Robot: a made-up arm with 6 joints.
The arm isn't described. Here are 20 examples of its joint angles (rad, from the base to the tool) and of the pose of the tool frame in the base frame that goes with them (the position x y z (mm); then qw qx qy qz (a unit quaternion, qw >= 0)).
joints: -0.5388 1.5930 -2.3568 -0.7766 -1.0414 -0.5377
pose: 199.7 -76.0 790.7 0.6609 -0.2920 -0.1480 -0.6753
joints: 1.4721 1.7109 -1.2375 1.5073 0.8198 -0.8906
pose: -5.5 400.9 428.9 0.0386 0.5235 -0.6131 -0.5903
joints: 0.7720 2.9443 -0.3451 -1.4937 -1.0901 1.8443
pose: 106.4 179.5 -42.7 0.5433 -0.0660 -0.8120 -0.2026
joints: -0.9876 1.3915 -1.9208 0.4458 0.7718 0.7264
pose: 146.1 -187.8 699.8 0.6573 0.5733 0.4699 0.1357
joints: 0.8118 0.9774 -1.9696 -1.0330 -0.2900 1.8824
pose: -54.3 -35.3 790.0 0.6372 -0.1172 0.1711 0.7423
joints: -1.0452 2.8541 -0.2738 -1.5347 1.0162 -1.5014
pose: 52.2 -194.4 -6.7 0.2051 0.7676 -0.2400 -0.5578
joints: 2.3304 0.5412 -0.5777 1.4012 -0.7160 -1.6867
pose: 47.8 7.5 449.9 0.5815 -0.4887 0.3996 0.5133
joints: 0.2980 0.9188 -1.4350 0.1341 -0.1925 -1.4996
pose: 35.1 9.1 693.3 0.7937 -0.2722 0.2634 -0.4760
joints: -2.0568 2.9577 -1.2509 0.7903 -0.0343 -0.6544
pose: -200.0 -375.5 -177.9 0.0171 -0.8893 -0.4570 -0.0031
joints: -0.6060 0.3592 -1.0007 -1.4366 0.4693 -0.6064
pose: -136.6 61.0 542.0 0.1220 -0.1220 0.4590 -0.8715
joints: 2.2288 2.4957 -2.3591 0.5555 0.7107 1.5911
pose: -424.9 515.0 298.8 0.3585 0.1627 -0.8770 -0.2757
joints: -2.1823 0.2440 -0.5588 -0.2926 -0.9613 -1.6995
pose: 95.8 111.3 456.3 0.4218 0.0993 -0.1300 0.8918
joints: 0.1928 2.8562 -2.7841 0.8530 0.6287 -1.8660
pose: 701.3 164.8 187.2 0.5556 -0.5972 0.5750 -0.0633
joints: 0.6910 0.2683 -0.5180 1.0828 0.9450 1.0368
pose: -110.4 -34.0 382.1 0.1301 -0.2038 -0.7355 -0.6329
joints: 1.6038 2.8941 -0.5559 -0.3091 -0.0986 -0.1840
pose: -9.6 236.3 -97.3 0.2530 0.8271 -0.4819 0.1403
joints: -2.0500 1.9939 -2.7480 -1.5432 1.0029 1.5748
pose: -230.2 -330.2 706.1 0.2887 0.5075 -0.2229 -0.7807
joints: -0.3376 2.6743 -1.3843 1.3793 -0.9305 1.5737
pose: 484.4 -221.4 -5.4 0.4825 0.8546 -0.1446 0.1263
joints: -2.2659 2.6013 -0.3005 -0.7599 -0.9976 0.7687
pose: -137.6 -220.7 17.2 0.3047 0.8993 0.3015 0.0872
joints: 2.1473 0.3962 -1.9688 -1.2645 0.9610 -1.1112
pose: 254.6 -303.2 624.2 0.8885 -0.3574 0.2758 -0.0822
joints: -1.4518 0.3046 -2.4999 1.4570 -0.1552 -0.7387
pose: -80.9 597.9 525.2 0.8791 -0.2808 -0.2299 -0.3090
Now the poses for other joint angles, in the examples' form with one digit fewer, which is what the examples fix.
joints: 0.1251 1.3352 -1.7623 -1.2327 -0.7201 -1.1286
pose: 199 64 718 0.530 -0.443 -0.152 -0.707
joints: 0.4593 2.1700 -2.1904 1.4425 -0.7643 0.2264
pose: 536 218 492 0.567 0.559 0.324 0.512
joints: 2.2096 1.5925 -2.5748 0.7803 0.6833 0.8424
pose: -151 158 799 0.344 0.353 -0.378 -0.784
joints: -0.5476 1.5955 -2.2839 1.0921 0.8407 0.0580
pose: 259 -110 744 0.693 0.175 0.599 0.362
